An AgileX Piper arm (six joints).
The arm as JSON. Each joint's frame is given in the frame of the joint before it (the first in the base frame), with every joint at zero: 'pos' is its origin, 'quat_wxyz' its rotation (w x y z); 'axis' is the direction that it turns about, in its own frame. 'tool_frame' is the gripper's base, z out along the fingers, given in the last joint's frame.
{
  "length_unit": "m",
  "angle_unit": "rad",
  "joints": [
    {
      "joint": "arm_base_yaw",
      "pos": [
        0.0,
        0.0,
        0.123
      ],
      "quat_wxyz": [
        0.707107,
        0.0,
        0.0,
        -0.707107
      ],
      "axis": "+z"
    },
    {
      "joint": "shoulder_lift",
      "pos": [
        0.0,
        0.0,
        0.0
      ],
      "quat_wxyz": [
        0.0,
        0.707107,
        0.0,
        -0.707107
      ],
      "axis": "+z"
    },
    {
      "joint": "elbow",
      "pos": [
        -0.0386,
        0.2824,
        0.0
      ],
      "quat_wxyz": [
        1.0,
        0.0,
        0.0,
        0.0
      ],
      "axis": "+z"
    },
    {
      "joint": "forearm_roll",
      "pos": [
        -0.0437,
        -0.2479,
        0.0
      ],
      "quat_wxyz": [
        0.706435,
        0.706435,
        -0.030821,
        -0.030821
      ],
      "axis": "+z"
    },
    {
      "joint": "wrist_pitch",
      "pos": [
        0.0,
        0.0,
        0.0
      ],
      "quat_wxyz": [
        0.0,
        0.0,
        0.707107,
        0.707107
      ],
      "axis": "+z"
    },
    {
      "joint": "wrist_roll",
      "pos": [
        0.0,
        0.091,
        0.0
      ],
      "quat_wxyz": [
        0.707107,
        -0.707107,
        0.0,
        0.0
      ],
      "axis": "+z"
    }
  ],
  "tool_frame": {
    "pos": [
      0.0,
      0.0,
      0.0
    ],
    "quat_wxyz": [
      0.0,
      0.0,
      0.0,
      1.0
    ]
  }
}
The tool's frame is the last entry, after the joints.
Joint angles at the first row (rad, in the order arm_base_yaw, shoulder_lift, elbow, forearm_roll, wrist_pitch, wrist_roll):
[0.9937, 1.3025, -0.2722, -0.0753, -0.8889, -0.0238]
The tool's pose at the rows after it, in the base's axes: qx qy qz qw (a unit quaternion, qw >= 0); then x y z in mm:
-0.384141, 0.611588, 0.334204, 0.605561, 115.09, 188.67, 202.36
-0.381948, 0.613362, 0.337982, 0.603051, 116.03, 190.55, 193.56
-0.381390, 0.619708, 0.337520, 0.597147, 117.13, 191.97, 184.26
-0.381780, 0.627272, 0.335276, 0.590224, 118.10, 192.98, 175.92
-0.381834, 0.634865, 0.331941, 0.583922, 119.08, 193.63, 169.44
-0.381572, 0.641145, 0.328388, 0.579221, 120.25, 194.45, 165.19
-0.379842, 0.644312, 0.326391, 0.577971, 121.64, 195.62, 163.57
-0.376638, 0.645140, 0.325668, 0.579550, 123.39, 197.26, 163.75
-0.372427, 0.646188, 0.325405, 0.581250, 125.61, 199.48, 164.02
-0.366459, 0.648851, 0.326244, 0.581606, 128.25, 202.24, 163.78
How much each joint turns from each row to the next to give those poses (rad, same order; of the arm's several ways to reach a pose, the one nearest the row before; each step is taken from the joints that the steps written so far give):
[0.0000, 0.0573, 0.0112, -0.0113, -0.0811, 0.0132]
[0.0000, 0.0545, 0.0107, 0.0004, -0.0641, 0.0053]
[0.0000, 0.0515, 0.0083, 0.0041, -0.0447, 0.0026]
[0.0000, 0.0435, 0.0058, 0.0045, -0.0296, 0.0017]
[0.0000, 0.0323, 0.0029, 0.0062, -0.0157, 0.0010]
[-0.0001, 0.0215, -0.0012, 0.0066, -0.0044, 0.0000]
[0.0001, 0.0117, -0.0050, 0.0065, -0.0009, 0.0000]
[0.0000, 0.0065, -0.0085, 0.0070, -0.0007, 0.0000]
[0.0000, 0.0083, -0.0112, 0.0079, -0.0006, 0.0016]
[0.0000, 0.0120, -0.0134, 0.0087, -0.0005, 0.0068]

